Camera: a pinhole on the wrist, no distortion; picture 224 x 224 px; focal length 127.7 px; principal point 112.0 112.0 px. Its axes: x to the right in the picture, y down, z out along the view. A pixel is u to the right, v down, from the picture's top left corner.
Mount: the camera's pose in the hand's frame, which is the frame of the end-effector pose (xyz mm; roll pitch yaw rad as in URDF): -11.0 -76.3 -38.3 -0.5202 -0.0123 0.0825
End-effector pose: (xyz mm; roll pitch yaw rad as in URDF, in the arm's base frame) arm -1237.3 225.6 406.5 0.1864 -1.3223 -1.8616
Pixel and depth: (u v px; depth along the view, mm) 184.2 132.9 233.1
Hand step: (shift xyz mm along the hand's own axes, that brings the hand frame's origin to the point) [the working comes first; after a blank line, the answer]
In the camera's frame: 131.8 38.2 233.1

105.8 82.8 146.6
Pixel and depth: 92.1 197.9 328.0
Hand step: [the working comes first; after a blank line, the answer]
In the camera's frame: -51.1 220.6 328.0

-93.3 272.6 136.0
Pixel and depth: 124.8 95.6 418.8
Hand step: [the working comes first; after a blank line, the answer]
In the camera's frame: 42.0 -53.8 418.8

12.7 87.7 352.3
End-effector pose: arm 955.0 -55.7 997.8 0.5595 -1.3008 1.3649
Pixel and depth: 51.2 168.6 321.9
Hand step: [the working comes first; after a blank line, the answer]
In the camera's frame: -153.3 142.7 321.9

-189.7 193.7 168.2
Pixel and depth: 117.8 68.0 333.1
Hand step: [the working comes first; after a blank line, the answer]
In the camera's frame: 15.1 -114.8 333.1

-5.6 -9.7 307.9
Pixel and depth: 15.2 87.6 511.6
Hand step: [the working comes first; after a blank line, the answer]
In the camera's frame: -387.8 -97.8 511.6

-417.5 60.1 449.4
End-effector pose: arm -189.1 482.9 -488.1 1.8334 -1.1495 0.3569
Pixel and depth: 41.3 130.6 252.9
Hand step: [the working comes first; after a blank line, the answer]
In the camera's frame: -140.0 36.8 252.9

-166.0 69.1 161.1
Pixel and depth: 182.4 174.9 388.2
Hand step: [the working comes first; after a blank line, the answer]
In the camera's frame: 214.0 191.2 388.2

169.7 298.7 206.1
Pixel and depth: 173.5 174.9 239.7
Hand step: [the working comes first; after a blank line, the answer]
In the camera's frame: 115.4 118.1 239.7

83.9 153.9 112.4
